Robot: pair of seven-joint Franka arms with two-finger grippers.
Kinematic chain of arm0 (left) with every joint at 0, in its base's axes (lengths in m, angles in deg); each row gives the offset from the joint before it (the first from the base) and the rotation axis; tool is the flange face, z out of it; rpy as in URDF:
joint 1: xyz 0 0 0.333 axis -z
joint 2: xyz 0 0 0 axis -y
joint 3: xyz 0 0 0.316 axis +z
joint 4: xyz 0.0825 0 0 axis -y
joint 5: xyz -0.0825 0 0.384 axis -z
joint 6: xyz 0 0 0 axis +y
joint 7: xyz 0.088 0 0 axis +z
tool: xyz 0 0 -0.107 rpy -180 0 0
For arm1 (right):
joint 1: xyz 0 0 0.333 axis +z
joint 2: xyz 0 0 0 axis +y
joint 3: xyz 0 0 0.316 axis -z
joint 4: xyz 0.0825 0 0 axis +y
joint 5: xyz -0.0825 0 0.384 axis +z
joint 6: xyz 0 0 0 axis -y
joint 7: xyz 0.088 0 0 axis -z
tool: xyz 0 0 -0.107 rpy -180 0 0
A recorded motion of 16 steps. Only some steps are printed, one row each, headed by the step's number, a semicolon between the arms.
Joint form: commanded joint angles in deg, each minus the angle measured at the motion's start. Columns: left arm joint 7, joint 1, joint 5, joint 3, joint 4, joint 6, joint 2; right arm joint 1, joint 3, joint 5, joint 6, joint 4, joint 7, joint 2.
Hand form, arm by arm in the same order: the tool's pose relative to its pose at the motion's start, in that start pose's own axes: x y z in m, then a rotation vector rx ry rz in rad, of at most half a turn. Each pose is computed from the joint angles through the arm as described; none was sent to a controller.
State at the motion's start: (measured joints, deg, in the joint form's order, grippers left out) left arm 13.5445 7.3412 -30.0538 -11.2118 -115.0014 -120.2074 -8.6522; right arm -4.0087 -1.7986 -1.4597 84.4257 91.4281 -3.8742 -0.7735
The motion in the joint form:
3: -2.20 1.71 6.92 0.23 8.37 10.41 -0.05; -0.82 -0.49 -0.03 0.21 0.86 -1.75 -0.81
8: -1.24 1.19 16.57 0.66 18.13 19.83 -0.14; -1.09 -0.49 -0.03 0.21 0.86 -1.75 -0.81
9: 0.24 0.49 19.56 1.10 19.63 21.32 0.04; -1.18 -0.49 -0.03 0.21 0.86 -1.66 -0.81
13: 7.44 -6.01 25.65 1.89 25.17 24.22 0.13; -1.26 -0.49 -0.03 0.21 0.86 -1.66 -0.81
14: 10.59 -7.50 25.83 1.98 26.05 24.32 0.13; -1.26 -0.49 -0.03 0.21 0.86 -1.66 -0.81
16: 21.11 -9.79 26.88 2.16 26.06 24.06 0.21; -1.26 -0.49 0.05 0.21 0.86 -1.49 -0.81
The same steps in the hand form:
3: 0.0123 -0.0120 -0.0506 -0.0675 -0.0582 -0.0475; -0.0044 0.0027 -0.0004 -0.0008 0.0026 -0.0247
8: 0.0197 -0.0419 -0.1063 -0.2090 -0.0977 -0.1779; -0.0046 0.0052 -0.0003 -0.0003 0.0025 -0.0200
9: 0.0184 -0.0536 -0.1135 -0.2562 -0.1121 -0.2389; -0.0046 0.0060 -0.0003 -0.0001 0.0025 -0.0169
13: 0.0118 -0.1320 -0.1239 -0.3548 -0.1350 -0.5227; -0.0047 0.0068 -0.0003 0.0000 0.0024 -0.0155
14: 0.0092 -0.1498 -0.1238 -0.3555 -0.1388 -0.6080; -0.0047 0.0068 -0.0003 0.0000 0.0024 -0.0155
16: 0.0035 -0.1716 -0.1153 -0.3616 -0.1806 -0.8346; -0.0047 0.0066 -0.0003 0.0014 0.0026 -0.0127

